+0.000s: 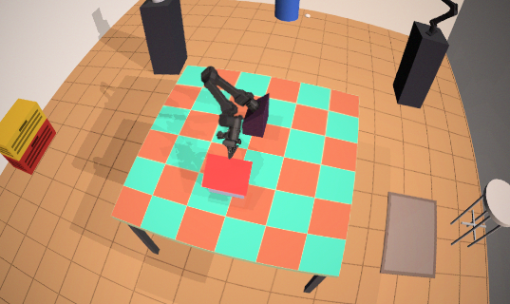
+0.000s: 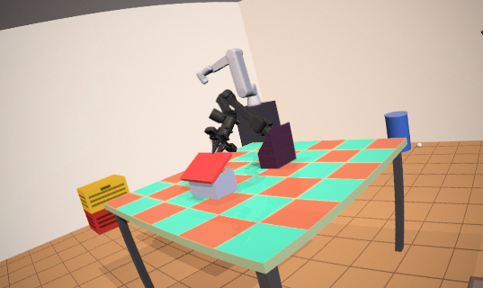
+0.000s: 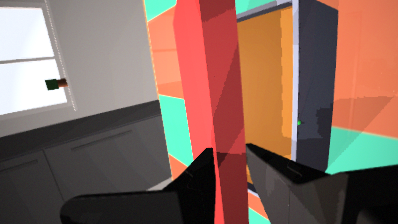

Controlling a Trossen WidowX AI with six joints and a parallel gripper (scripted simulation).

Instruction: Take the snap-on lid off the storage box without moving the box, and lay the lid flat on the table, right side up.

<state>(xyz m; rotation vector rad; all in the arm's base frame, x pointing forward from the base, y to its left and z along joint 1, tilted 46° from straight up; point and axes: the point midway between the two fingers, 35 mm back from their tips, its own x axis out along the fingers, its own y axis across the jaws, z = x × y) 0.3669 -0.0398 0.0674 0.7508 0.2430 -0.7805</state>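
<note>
Right now the red lid is 7 cm ahead of my gripper tip, 3 cm below it and 1 cm to the right of it. From my gripper tip the other things lie so: grey storage box 12 cm below, 5 cm ahead.
</note>
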